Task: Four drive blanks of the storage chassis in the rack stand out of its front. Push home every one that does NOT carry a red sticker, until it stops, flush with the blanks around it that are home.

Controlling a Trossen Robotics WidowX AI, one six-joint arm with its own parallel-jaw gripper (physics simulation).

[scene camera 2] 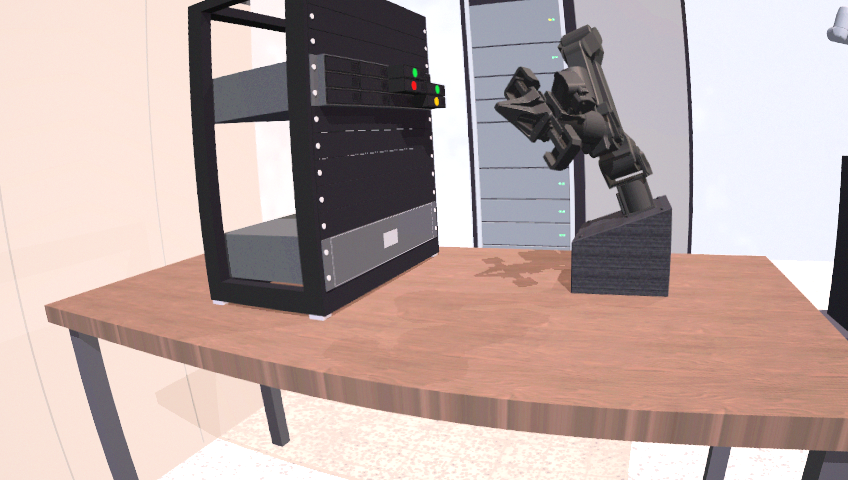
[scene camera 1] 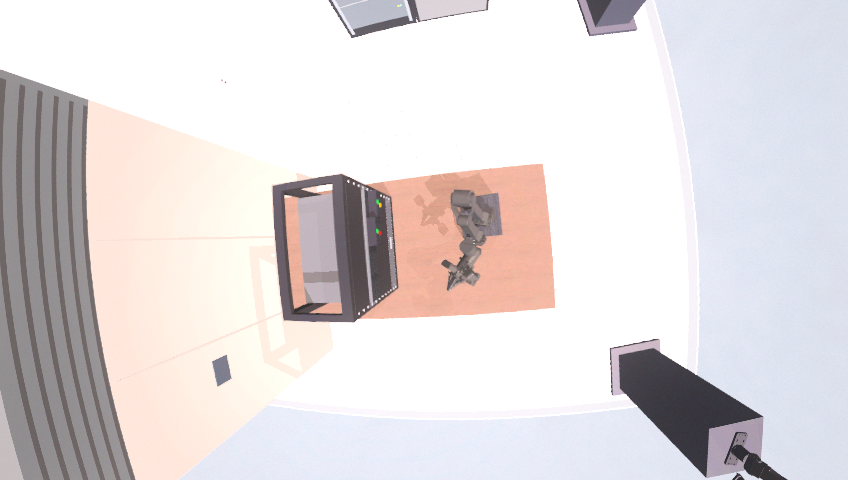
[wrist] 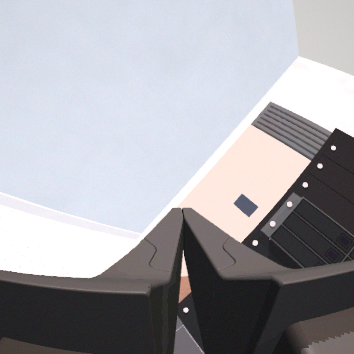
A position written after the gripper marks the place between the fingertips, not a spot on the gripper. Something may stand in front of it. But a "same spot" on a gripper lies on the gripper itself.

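Gripper visible in scene camera 2 [496, 106]. Scene camera 1: gripper visible. Wrist view: gripper visible. On the gripper, [scene camera 1: 454, 279] and [wrist: 293, 268] are the same spot.
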